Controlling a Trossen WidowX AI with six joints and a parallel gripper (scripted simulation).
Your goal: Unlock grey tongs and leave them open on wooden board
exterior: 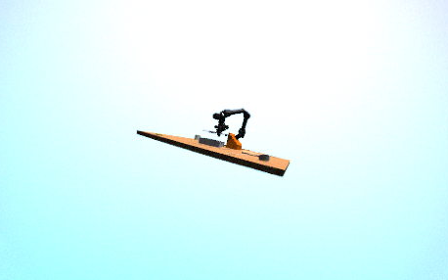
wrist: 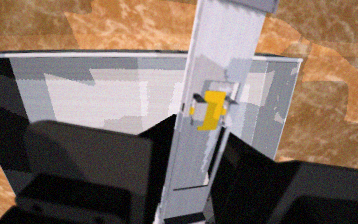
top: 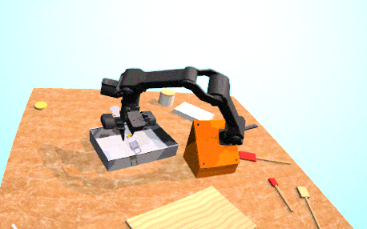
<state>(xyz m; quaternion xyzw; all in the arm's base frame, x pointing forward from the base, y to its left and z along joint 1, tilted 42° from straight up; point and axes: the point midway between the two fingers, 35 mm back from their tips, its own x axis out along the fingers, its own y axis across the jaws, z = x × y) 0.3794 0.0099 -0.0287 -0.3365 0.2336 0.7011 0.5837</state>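
Now: the yellow lock piece 30 mm to the left of my gripper tip and 40 mm above it. The rest, counted from my gripper tip: grey roasting tin: 40 mm behind, 80 mm to the right, 70 mm below; then white block: 400 mm behind, 360 mm to the right, 90 mm below; then wooden board: 170 mm behind, 330 mm to the left, 90 mm below.
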